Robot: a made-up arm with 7 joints. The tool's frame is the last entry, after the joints. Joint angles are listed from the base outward.
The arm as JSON. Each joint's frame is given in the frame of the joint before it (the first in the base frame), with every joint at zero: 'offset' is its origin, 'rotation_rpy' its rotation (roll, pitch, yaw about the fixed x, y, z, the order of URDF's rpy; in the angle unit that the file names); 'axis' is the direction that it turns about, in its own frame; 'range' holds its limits. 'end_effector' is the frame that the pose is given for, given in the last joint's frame.
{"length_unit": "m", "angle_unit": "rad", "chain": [
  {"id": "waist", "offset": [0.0, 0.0, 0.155], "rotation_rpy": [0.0, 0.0, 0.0], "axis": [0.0, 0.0, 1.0], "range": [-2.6, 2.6]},
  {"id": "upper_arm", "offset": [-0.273, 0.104, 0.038], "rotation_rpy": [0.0, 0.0, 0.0], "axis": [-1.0, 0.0, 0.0], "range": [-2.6, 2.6]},
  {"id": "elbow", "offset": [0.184, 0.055, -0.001], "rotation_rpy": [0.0, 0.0, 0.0], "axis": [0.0, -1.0, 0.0], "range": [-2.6, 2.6]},
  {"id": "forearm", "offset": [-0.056, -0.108, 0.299], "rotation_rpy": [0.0, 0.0, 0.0], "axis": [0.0, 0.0, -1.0], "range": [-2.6, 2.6]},
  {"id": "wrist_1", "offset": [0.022, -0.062, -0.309], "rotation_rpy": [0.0, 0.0, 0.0], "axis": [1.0, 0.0, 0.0], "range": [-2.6, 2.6]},
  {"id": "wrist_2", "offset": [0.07, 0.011, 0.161], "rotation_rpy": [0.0, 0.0, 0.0], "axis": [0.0, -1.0, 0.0], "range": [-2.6, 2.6]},
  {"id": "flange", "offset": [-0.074, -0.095, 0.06], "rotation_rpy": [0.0, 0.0, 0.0], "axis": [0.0, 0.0, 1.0], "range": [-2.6, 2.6]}
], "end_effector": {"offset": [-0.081, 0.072, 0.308], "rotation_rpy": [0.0, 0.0, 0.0]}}
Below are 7 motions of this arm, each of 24 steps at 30 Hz.
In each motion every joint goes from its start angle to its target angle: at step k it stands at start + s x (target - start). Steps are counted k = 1, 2, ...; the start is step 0. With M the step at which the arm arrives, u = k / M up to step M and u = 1 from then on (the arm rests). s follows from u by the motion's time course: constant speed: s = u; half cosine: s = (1 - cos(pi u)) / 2; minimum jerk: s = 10 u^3 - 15 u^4 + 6 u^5.
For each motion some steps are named. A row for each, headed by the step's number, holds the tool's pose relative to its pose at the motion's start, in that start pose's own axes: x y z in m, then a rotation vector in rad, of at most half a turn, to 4 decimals.
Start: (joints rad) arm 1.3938 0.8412 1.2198 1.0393 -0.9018 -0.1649 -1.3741
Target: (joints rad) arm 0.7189 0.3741 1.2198 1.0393 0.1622 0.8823 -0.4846
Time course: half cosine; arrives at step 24
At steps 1, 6, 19, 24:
1: 0.0008 -0.0015 0.0001 0.0028 0.0018 0.0027
6: 0.0240 -0.0533 -0.0017 0.1055 0.0530 0.0780
19: -0.0768 -0.3635 -0.1521 0.7701 -0.1906 0.0864
24: -0.1264 -0.3863 -0.1925 0.8427 -0.3051 0.0466

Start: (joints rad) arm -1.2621 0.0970 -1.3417 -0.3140 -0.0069 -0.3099 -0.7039
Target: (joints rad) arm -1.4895 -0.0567 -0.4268 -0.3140 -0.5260 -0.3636 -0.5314
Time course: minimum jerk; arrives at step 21
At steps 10, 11, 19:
10: -0.2336 -0.0207 -0.0954 0.0775 -0.4521 -0.0313
11: -0.2715 -0.0199 -0.1251 0.0953 -0.5352 -0.0548
19: -0.4073 0.0282 -0.2954 0.1973 -0.9086 -0.2587

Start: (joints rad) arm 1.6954 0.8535 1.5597 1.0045 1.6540 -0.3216 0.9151
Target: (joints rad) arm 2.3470 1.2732 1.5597 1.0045 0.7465 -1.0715 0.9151
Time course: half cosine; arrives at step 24
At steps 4, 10, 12, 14, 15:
4: 0.0288 -0.0239 0.0177 0.0534 0.0590 -0.0128
10: 0.1659 -0.1448 0.0627 0.2927 0.3322 -0.0453
12: 0.2264 -0.1966 0.0636 0.3887 0.4516 -0.0477
14: 0.2869 -0.2443 0.0540 0.4780 0.5726 -0.0444
15: 0.3156 -0.2650 0.0461 0.5178 0.6311 -0.0412

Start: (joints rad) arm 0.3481 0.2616 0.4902 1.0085 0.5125 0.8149 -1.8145
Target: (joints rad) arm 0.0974 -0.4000 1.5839 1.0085 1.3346 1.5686 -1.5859
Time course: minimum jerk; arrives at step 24
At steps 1, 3, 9, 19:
1: 0.0006 -0.0003 0.0000 0.0006 0.0009 -0.0010
3: 0.0147 -0.0074 0.0000 0.0139 0.0207 -0.0233
9: 0.1994 -0.1881 -0.0387 0.2918 0.3119 -0.4163
19: 0.0903 -0.6516 -0.3811 1.2484 0.7452 -1.4919

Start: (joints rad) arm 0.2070 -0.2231 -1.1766 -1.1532 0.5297 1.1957 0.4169
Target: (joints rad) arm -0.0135 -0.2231 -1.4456 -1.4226 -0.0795 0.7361 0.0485
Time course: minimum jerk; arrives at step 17
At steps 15, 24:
15: 0.1964 0.0000 0.0163 0.0890 0.3478 0.0494
24: 0.1987 0.0011 0.0164 0.0877 0.3514 0.0504

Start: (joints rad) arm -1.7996 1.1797 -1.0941 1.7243 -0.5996 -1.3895 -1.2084
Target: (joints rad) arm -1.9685 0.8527 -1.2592 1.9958 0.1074 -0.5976 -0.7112
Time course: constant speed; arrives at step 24
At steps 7, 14, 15, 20, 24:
7: -0.0053 -0.0985 -0.0073 0.1811 -0.0693 0.2489
14: 0.0118 -0.1971 -0.0352 0.3719 -0.1384 0.4867
15: 0.0158 -0.2106 -0.0410 0.4002 -0.1487 0.5194
20: 0.0413 -0.2746 -0.0764 0.5460 -0.2030 0.6761
24: 0.0666 -0.3198 -0.1128 0.6679 -0.2509 0.7925

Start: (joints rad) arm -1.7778 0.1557 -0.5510 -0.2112 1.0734 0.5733 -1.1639
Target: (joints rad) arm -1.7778 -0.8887 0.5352 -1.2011 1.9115 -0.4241 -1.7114
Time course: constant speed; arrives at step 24
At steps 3, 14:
3: 0.1539 0.0527 -0.0431 -0.1079 0.3289 0.0417
14: 0.2930 0.3421 -0.4233 -0.6867 1.1513 0.5386

